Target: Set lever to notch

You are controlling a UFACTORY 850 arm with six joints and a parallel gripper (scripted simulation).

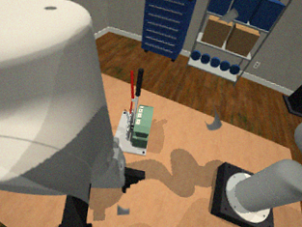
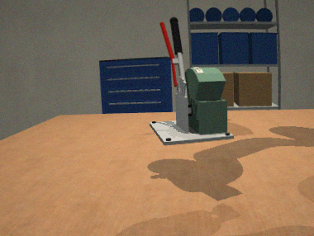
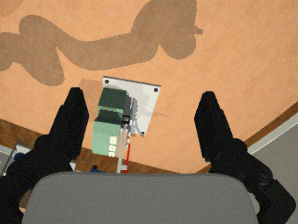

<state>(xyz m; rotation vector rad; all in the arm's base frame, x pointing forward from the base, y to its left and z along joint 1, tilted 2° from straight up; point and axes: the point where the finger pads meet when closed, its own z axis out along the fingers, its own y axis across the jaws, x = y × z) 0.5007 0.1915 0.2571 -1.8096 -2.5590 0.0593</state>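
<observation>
Now: the red bar 9 cm ahead of my hand, 39 cm to the right of it and 15 cm below it.
</observation>
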